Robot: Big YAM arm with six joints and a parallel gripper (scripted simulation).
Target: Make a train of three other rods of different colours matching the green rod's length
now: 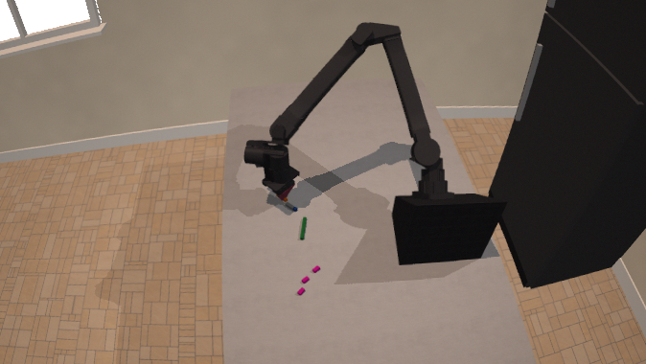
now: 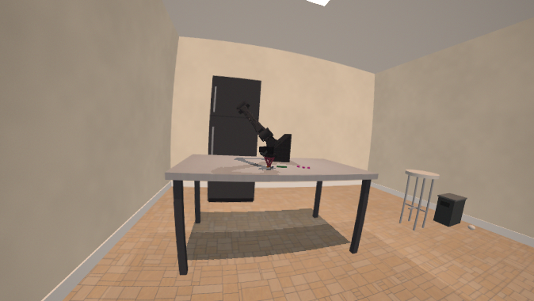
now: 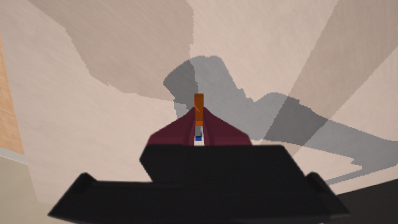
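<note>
Right now the orange rod is right at my hand. From my hand the other things lie so: blue rod: 4 cm to the left, 3 cm behind, 2 cm below; then green rod: 12 cm to the left, 4 cm behind, 2 cm below; then grey rod: 3 cm to the left, 2 cm below, 2 cm behind.
</note>
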